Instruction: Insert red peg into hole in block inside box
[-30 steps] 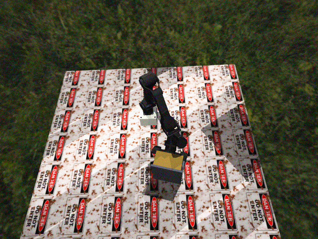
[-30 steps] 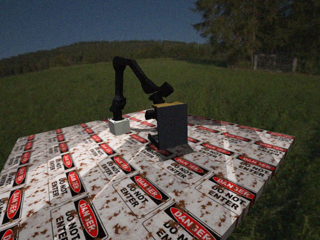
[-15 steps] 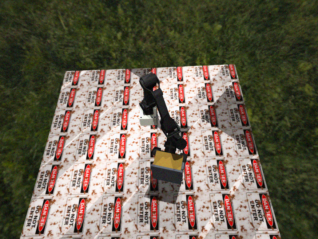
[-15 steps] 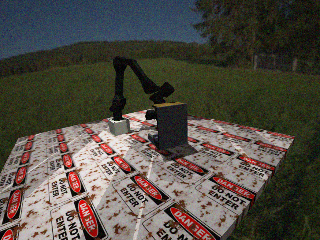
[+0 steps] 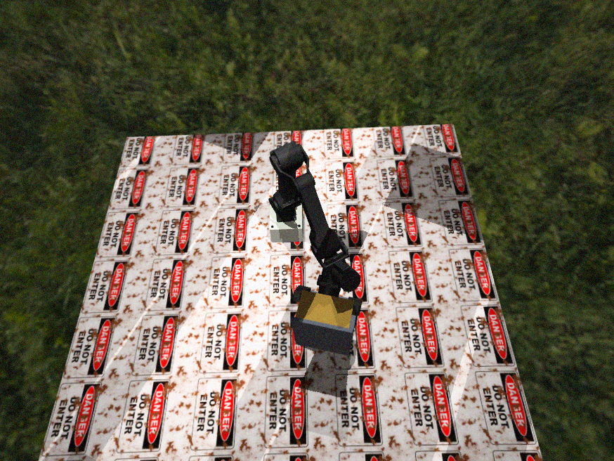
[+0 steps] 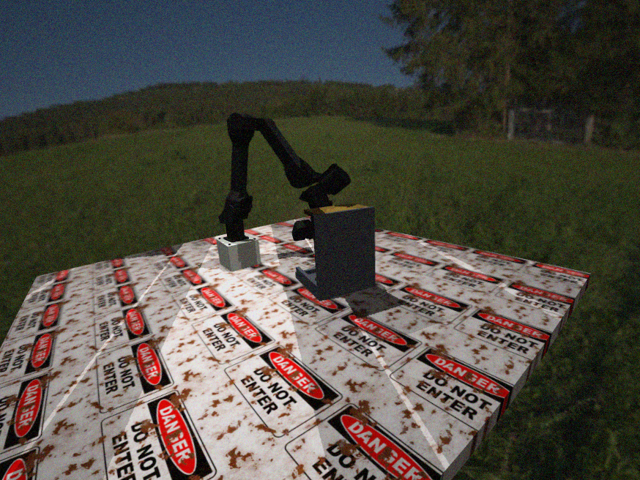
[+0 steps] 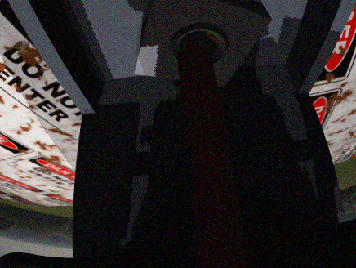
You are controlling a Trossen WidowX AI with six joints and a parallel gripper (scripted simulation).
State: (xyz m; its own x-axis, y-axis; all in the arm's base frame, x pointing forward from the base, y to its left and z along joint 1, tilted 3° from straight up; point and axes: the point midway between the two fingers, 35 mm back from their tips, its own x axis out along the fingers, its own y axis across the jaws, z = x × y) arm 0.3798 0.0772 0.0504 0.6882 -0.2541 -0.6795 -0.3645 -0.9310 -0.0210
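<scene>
Now: the box wall 30 mm ahead of my gripper tip and 10 mm above it. The rest, counted from my gripper tip: red peg 30 mm behind, 10 mm to the left, 10 mm below; yellow roof 110 mm above, 10 mm to the left, 10 mm behind.
</scene>
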